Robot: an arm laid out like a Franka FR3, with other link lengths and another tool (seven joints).
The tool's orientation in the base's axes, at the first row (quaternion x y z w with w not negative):
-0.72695, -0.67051, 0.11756, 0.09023
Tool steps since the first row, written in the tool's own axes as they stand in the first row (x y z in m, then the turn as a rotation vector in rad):
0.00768, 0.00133, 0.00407, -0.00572, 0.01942, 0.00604
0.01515, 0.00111, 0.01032, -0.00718, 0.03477, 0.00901
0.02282, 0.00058, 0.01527, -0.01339, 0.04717, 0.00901
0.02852, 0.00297, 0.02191, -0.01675, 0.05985, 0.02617
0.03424, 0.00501, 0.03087, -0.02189, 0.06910, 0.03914
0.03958, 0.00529, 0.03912, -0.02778, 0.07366, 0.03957
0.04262, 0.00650, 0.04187, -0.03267, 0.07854, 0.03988
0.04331, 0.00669, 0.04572, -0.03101, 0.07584, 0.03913
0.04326, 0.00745, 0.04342, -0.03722, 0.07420, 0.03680
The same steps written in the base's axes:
0.00064, 0.00743, -0.00466, 0.01634, -0.00750, -0.01110
-0.00085, 0.01472, -0.01094, 0.03000, -0.01033, -0.01830
-0.00223, 0.02228, -0.01591, 0.04137, -0.01756, -0.02157
-0.00148, 0.02758, -0.02323, 0.04821, -0.02244, -0.04147
-0.00173, 0.03286, -0.03267, 0.05287, -0.02868, -0.05629
-0.00348, 0.03794, -0.04091, 0.05666, -0.03495, -0.05772
-0.00290, 0.04079, -0.04404, 0.06087, -0.04024, -0.05918
-0.00380, 0.04136, -0.04781, 0.05863, -0.03834, -0.05777
-0.00240, 0.04131, -0.04582, 0.05729, -0.04432, -0.05476

